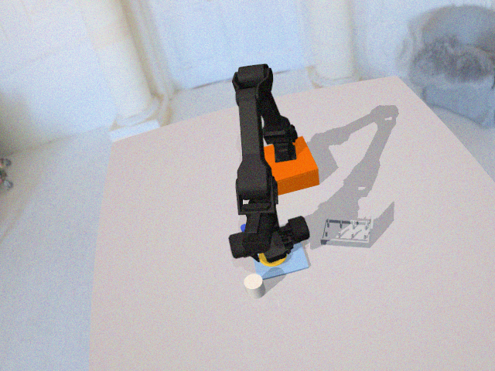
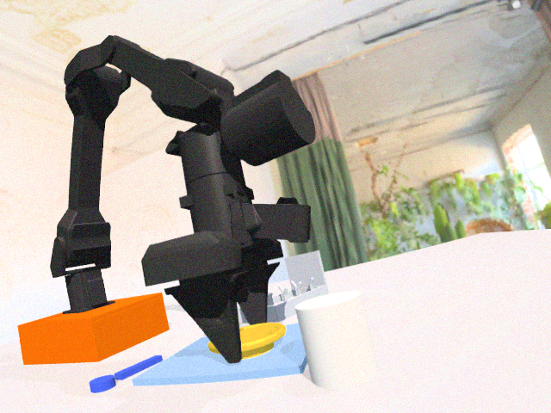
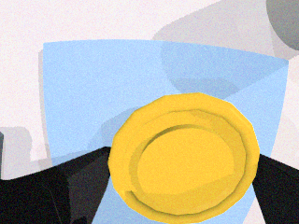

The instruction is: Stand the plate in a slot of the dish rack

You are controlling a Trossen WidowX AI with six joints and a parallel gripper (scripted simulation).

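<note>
My gripper tip is 200 mm to the right of the grey dish rack, 50 mm past it and 10 mm below it. From my gripper tip the other things lie so: white cylinder cup (100 mm ahead, 40 mm to the right, 20 mm above); then blue spoon (110 mm behind, 60 mm to the right, 10 mm below); then yellow plate (10 mm above).
</note>
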